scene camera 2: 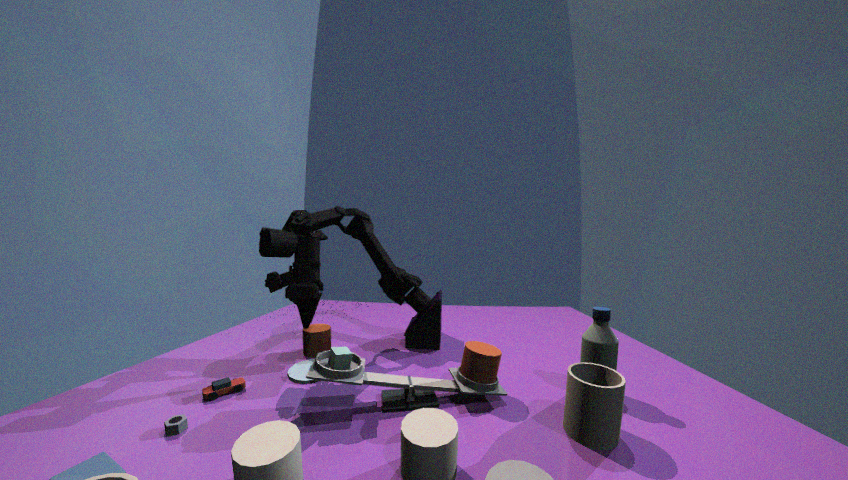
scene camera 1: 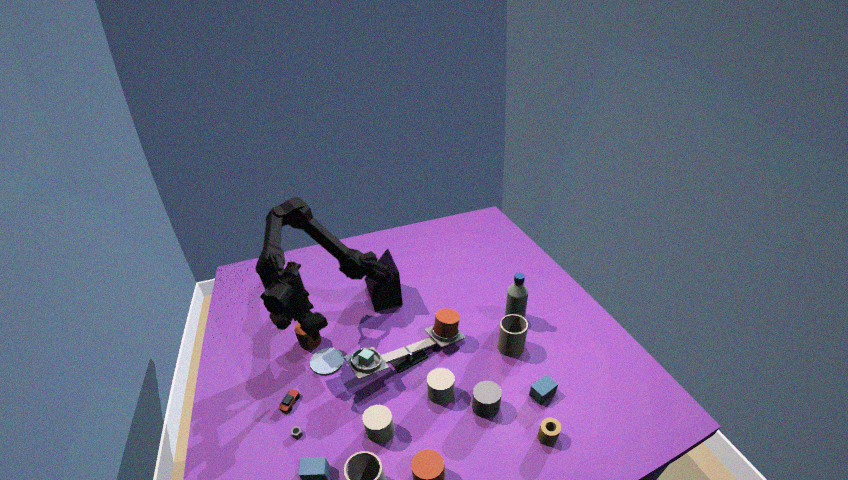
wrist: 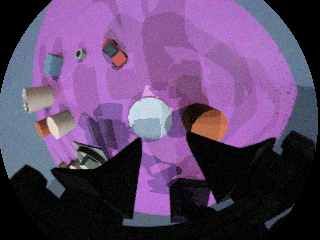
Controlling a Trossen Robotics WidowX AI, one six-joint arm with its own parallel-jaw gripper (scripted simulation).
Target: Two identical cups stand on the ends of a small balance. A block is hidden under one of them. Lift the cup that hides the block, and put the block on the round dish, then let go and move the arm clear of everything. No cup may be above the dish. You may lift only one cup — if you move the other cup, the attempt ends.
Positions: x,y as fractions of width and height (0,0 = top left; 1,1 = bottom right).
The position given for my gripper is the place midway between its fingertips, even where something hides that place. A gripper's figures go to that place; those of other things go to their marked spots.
Labels:
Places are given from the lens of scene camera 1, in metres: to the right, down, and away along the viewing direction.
my gripper (scene camera 1: 0.37,0.70): -0.32, 0.27, 1.04
bottle (scene camera 1: 0.61,0.61): 0.28, 0.16, 1.11
balance (scene camera 1: 0.45,0.76): -0.11, 0.32, 0.97
The marked spots on the balance and the bottle are 0.44 m apart.

